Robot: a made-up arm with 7 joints.
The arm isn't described. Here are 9 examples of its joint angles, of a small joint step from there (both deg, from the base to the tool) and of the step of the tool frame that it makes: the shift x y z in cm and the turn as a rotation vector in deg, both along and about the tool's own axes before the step.
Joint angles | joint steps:
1: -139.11 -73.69 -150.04 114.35 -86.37 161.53 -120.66 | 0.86 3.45 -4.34 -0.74 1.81 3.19 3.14
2: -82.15 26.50 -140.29 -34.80 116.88 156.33 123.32 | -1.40 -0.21 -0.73 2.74 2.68 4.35 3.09
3: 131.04 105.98 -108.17 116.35 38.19 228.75 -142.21 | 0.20 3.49 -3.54 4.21 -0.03 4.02 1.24
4: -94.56 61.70 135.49 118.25 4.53 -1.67 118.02 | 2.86 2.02 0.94 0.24 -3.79 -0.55 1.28
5: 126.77 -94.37 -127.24 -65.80 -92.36 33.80 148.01 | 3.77 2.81 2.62 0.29 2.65 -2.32 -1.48
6: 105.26 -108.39 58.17 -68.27 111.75 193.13 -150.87 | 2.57 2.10 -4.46 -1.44 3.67 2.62 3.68
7: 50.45 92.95 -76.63 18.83 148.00 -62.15 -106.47 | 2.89 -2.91 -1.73 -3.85 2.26 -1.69 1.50
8: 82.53 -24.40 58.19 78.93 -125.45 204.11 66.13 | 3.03 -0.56 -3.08 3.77 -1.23 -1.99 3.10
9: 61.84 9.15 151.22 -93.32 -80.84 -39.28 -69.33 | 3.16 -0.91 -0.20 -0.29 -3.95 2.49 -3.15
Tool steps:
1: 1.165 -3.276 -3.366 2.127 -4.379 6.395
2: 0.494 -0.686 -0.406 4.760 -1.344 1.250
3: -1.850 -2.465 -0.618 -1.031 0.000 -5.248
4: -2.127 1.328 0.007 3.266 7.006 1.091
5: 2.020 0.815 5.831 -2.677 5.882 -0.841
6: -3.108 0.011 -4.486 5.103 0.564 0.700
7: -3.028 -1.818 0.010 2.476 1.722 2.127
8: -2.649 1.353 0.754 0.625 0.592 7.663
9: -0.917 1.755 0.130 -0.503 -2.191 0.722
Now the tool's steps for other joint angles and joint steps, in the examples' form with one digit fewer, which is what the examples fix.
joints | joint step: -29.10 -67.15 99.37 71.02 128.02 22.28 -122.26 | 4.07 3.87 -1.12 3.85 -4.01 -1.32 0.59
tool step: -7.00 -1.81 -1.64 2.99 -8.98 4.95
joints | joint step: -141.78 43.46 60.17 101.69 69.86 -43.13 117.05 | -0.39 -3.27 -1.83 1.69 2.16 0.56 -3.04
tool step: 2.00 -0.72 -1.83 -2.07 -6.18 -3.75
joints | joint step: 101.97 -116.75 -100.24 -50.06 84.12 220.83 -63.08 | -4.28 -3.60 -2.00 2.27 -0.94 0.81 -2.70
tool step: 0.78 5.86 -1.70 2.93 0.27 -7.92
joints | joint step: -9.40 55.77 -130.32 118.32 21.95 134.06 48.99 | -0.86 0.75 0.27 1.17 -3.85 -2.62 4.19
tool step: 0.36 0.19 0.65 -1.76 -3.82 2.04
